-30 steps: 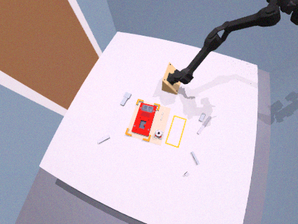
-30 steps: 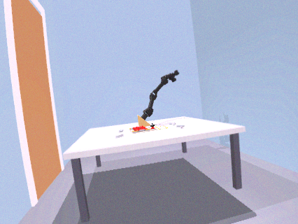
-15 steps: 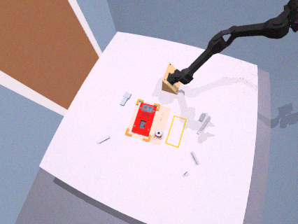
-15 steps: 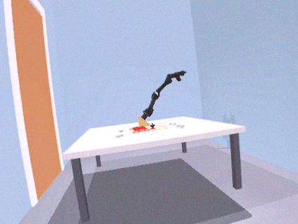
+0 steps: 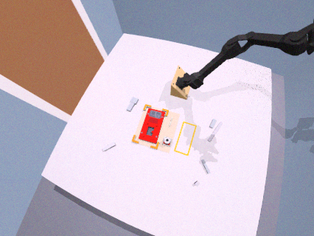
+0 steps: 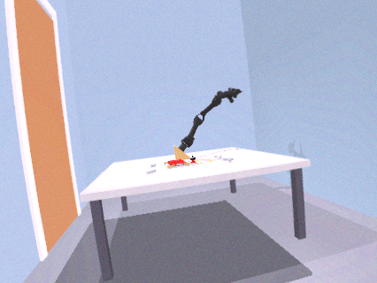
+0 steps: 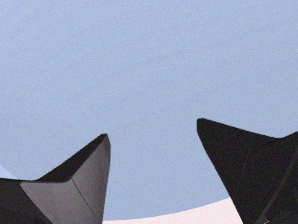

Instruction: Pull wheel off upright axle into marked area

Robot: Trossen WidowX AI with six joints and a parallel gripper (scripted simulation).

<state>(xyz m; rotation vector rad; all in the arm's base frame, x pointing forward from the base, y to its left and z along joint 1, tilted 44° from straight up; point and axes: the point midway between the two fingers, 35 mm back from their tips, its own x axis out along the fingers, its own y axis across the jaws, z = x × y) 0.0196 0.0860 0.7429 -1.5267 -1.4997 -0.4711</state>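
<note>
The wheel lies 58 cm to the right of my gripper tip, 52 cm below it and 33 cm ahead of it.
</note>
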